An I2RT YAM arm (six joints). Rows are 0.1 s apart.
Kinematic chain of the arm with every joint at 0, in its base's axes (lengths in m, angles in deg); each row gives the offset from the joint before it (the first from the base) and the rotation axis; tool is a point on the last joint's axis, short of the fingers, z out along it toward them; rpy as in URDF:
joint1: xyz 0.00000 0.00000 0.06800 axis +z
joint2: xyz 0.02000 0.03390 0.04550 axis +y
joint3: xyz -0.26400 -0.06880 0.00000 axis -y
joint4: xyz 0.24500 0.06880 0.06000 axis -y
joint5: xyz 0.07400 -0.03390 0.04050 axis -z
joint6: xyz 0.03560 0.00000 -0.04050 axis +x
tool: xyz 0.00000 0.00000 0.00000 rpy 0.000 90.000 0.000
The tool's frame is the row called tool.
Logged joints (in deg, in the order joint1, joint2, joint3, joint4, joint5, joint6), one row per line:
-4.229 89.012 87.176 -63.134 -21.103 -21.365
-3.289 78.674 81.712 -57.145 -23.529 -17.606
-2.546 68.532 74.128 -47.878 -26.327 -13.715
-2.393 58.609 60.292 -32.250 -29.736 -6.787
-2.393 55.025 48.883 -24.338 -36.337 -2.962
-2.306 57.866 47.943 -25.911 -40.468 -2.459
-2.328 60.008 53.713 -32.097 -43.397 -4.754
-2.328 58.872 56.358 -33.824 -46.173 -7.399
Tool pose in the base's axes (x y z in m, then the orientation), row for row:
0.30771 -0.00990 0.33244 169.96 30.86 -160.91
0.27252 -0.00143 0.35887 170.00 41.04 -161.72
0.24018 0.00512 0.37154 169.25 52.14 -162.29
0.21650 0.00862 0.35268 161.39 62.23 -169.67
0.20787 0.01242 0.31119 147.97 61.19 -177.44
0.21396 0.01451 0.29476 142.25 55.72 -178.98
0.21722 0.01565 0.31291 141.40 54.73 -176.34
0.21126 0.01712 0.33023 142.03 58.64 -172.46
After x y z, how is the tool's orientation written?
As angles about the fixed x, y, z axes (roll, pitch, yaw), in degrees.
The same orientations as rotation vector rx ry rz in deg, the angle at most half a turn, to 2 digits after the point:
-28.46 147.32 19.86
-26.71 137.19 20.37
-25.62 126.03 21.62
-22.11 115.78 25.52
-22.17 115.00 34.66
-22.58 118.87 41.27
-25.60 119.38 44.04
-30.29 115.41 44.54

